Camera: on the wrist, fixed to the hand. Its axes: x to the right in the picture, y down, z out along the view.
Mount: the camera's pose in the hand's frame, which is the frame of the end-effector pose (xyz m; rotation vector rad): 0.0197 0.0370 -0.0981 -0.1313 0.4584 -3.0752
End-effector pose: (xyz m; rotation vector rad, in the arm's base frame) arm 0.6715 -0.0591 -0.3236 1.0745 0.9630 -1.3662
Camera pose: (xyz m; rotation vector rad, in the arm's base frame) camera 0.7162 0.0274 -0.3671 0.7707 -1.2936 1.0746
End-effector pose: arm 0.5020 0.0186 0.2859 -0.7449 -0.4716 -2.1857
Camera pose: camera 0.4844 -0.0688 0.2273 -0.6128 0.4224 0.9377
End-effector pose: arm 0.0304 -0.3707 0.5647 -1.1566 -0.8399 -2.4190
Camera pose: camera -0.0206 -0.4623 0.5451 -0.8620 0.7380 0.5300
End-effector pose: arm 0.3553 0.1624 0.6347 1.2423 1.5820 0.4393
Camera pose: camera 0.2897 0.2229 0.6931 -2.0291 1.7276 -1.1808
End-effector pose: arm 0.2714 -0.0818 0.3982 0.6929 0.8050 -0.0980
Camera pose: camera 0.2358 0.0097 0.3565 1.2103 -1.3816 2.3587
